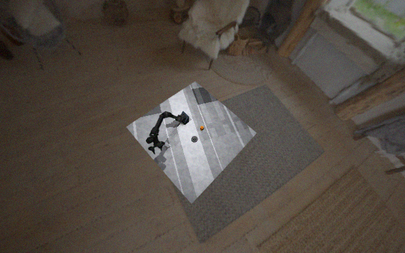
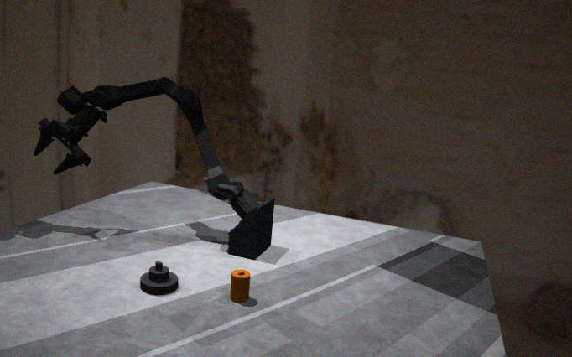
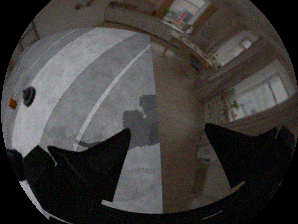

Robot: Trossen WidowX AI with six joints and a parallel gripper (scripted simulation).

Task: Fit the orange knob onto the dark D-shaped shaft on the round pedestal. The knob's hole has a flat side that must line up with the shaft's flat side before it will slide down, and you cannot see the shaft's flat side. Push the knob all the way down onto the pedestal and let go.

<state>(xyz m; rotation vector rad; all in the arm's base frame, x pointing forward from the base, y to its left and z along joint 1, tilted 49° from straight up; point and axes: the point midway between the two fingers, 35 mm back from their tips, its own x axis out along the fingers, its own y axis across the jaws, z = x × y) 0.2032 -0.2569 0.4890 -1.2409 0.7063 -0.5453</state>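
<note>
Now: the orange knob 66 cm to the left of my gripper tip, 16 cm below it and 2 cm ahead of it. Also, from my gripper tip: dark round pedestal (48 cm to the left, 16 cm below, 8 cm ahead).
</note>
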